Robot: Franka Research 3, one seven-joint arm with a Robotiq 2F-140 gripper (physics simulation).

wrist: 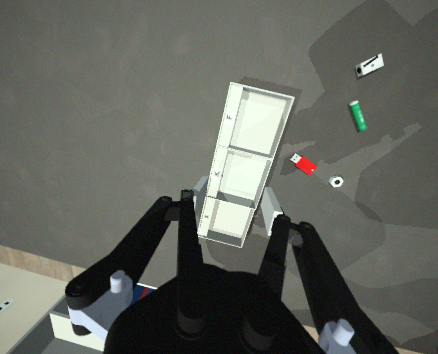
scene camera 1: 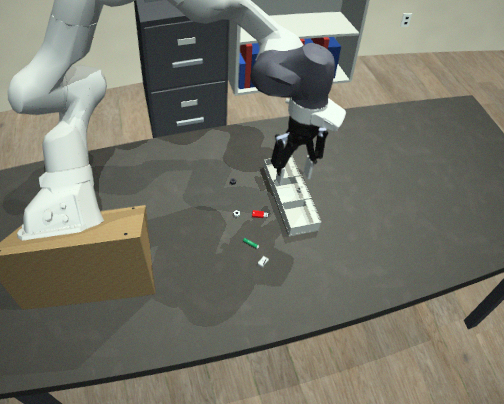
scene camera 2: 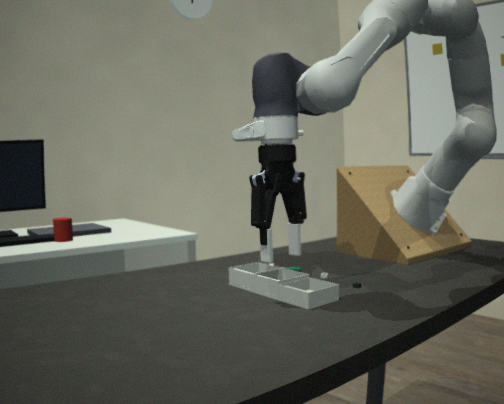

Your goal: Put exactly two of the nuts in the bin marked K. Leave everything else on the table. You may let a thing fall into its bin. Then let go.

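My gripper (scene camera 1: 295, 174) (scene camera 2: 281, 247) (wrist: 234, 191) is partly open and empty, pointing down above the white three-part tray (scene camera 1: 304, 229) (scene camera 2: 270, 291) (wrist: 226, 132). In the wrist view its fingertips stand either side of the tray, near the wall between the middle bin, marked K (wrist: 242, 175), and the nearer end bin. I cannot make out a nut inside K; a small dark mark shows at its ledge. A silvery nut (scene camera 1: 236, 213) (scene camera 2: 324, 275) (wrist: 336, 181) lies on the table. A dark nut (scene camera 1: 233, 181) (scene camera 2: 357, 285) lies farther back; it does not show in the wrist view.
A red USB stick (scene camera 1: 259, 214) (wrist: 305, 164) lies between the silvery nut and the tray. A green battery (scene camera 1: 251, 243) (wrist: 358, 116) and a small white item with a dark slot (scene camera 1: 263, 261) (wrist: 370, 65) lie farther along. The wooden robot base (scene camera 1: 80, 280) (scene camera 2: 370, 220) stands on the table.
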